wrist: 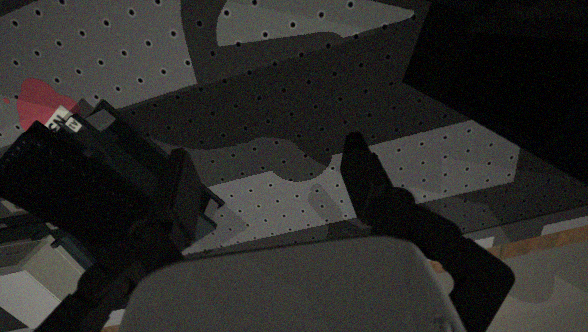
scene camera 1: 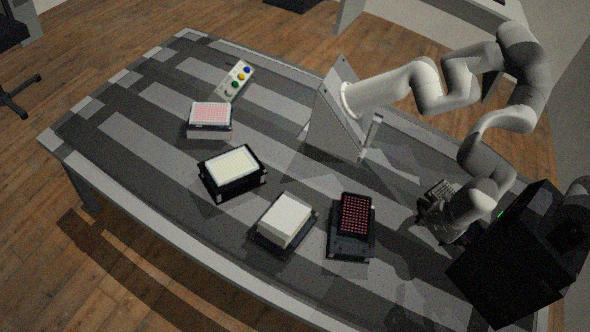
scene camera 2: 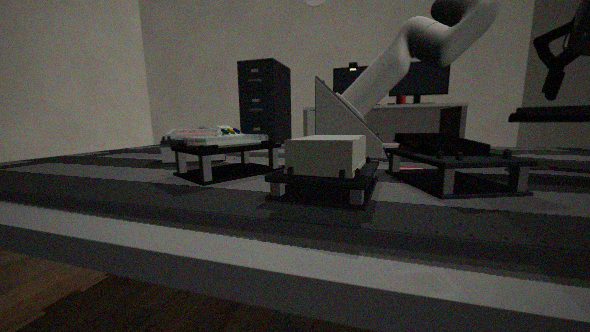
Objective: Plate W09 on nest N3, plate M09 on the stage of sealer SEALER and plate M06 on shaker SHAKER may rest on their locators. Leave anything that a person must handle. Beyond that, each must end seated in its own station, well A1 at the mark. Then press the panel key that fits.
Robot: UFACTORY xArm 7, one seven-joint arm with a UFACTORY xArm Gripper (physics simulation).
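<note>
My gripper (scene camera 1: pixel 434 231) (wrist: pixel 270 158) is open and empty, beside the black sealer (scene camera 1: pixel 505 275). A pale gridded plate (scene camera 1: pixel 441 190) shows partly behind the gripper. A black plate with red wells (scene camera 1: pixel 355 215) (wrist: pixel 50 170) sits toward one end of its dark nest (scene camera 1: pixel 350 250); I cannot tell whether it is level. In the wrist view it lies by the left finger. A white plate (scene camera 1: pixel 285 215) (scene camera 2: pixel 325 155) stands on the neighbouring nest. A pale yellow plate (scene camera 1: pixel 233 166) lies on a black stand, and a pink plate (scene camera 1: pixel 210 114) on a light-based station. Plate codes are unreadable.
The key panel (scene camera 1: pixel 235 80) has blue, yellow, green and grey keys and lies behind the pink plate. A red spill (wrist: pixel 40 100) lies on the table beside the black plate's nest. The arm's slanted mount (scene camera 1: pixel 332 120) stands at the table's back edge.
</note>
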